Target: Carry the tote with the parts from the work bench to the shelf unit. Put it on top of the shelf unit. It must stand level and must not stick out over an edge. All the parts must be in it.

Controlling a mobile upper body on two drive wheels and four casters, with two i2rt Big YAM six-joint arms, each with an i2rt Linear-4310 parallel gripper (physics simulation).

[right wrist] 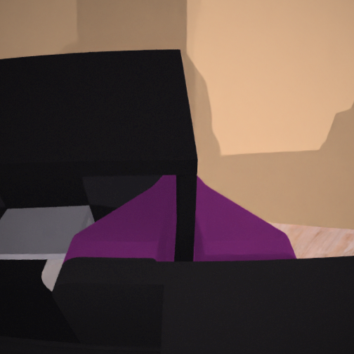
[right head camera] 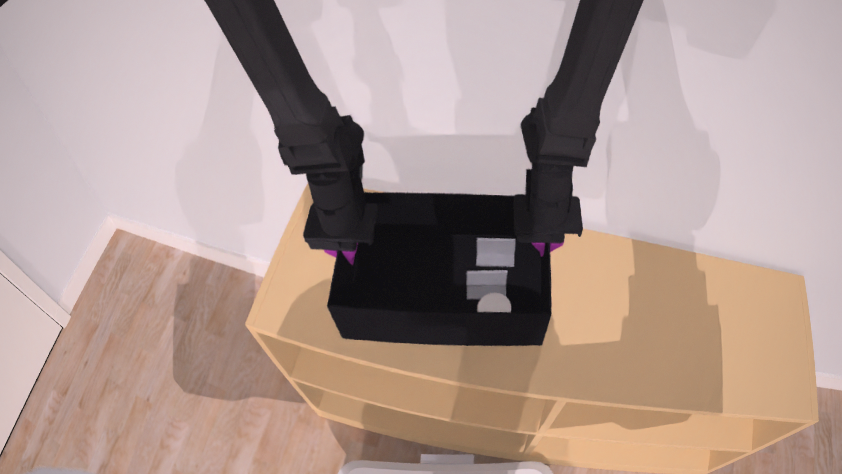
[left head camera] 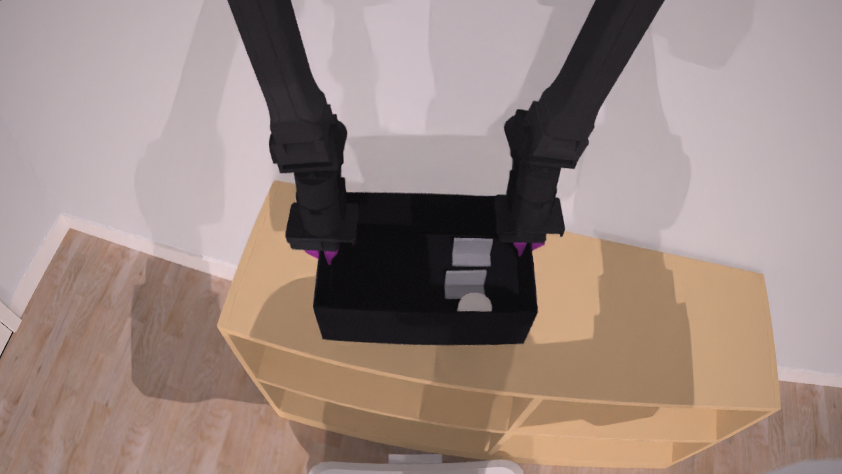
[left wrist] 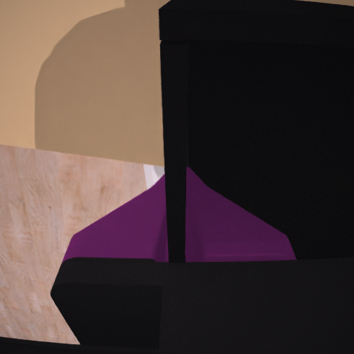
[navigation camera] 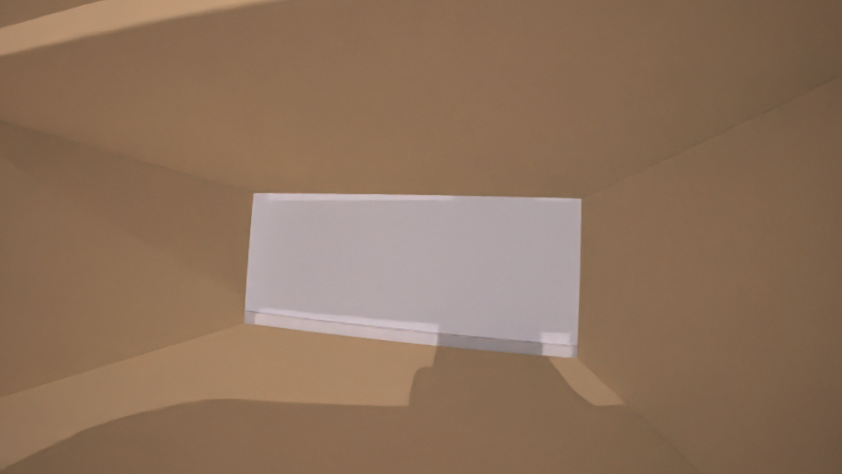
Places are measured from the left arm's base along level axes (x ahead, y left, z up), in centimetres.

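Pixels of known places: left gripper, between the fingertips: (right head camera: 351,261) (left head camera: 328,261); right gripper, between the fingertips: (right head camera: 543,253) (left head camera: 520,252).
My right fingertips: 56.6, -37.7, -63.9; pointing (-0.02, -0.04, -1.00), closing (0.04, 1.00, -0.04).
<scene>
Behind a point stands the place of what it marks, as x, y, z.
The black tote (left head camera: 424,271) {55.2, -22.8, -66.8} is over the left part of the tan shelf unit's top (left head camera: 618,318) {51.5, -61.6, -80.0}, close to the wall, and looks level. Its base appears to lie within the top's edges. Three grey parts lie inside at the right: two blocks (left head camera: 471,251) {58.0, -30.1, -65.5} (left head camera: 464,284) {52.2, -28.6, -65.8} and a half-disc (left head camera: 475,303) {47.9, -29.8, -64.2}. My left gripper (left head camera: 322,254) {55.5, -7.9, -64.7} is shut on the tote's left wall, which shows between the purple fingers in the left wrist view (left wrist: 175,182). My right gripper (left head camera: 528,247) {56.6, -37.7, -63.9} is shut on the right wall, also seen in the right wrist view (right wrist: 186,186).
A white wall (left head camera: 412,88) {83.8, -21.0, -53.3} stands right behind the shelf unit. Wood floor (left head camera: 117,365) {60.0, 79.1, -141.0} lies to the left. Open shelf compartments (left head camera: 377,388) {49.3, -14.2, -106.5} face me below the top. The navigation view looks into one compartment (navigation camera: 412,271) {82.8, -24.8, -121.6}.
</scene>
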